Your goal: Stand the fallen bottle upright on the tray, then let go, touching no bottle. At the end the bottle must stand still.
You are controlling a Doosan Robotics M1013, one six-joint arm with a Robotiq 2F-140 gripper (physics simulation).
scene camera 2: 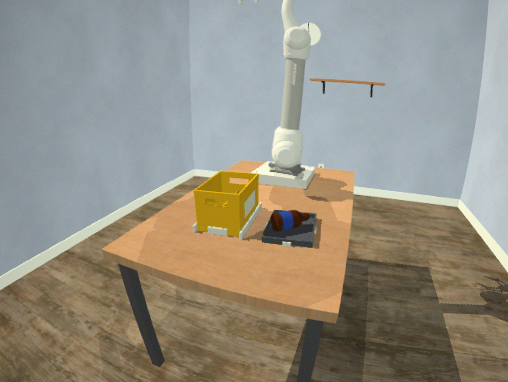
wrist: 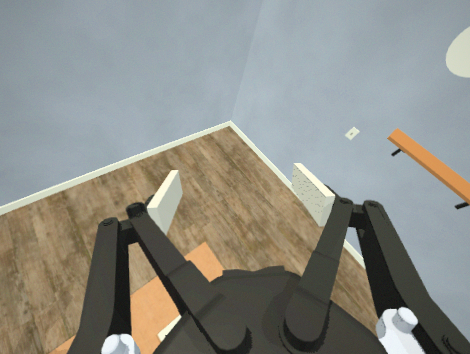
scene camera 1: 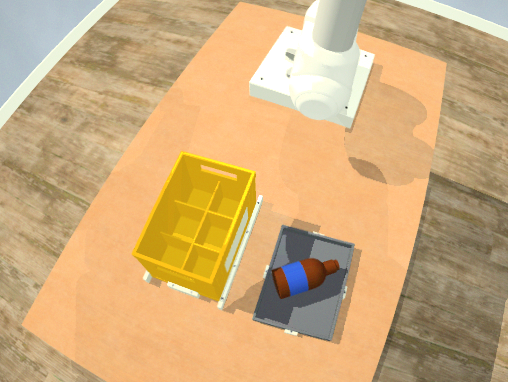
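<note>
A brown bottle with a blue label lies on its side on the grey tray. In scene camera 1 its neck points right and slightly up, toward the tray's right wall, and its base is near the left wall. My gripper is open and empty, with its two pale pads wide apart. It is high above the table, far from the bottle; at the top edge of scene camera 2 its fingertips barely show. The bottle does not show in the wrist view.
A yellow crate with divided compartments stands left of the tray, with white strips along its base. The compartments that show hold no bottles. The arm's white base stands at the table's far end. A wall shelf is behind.
</note>
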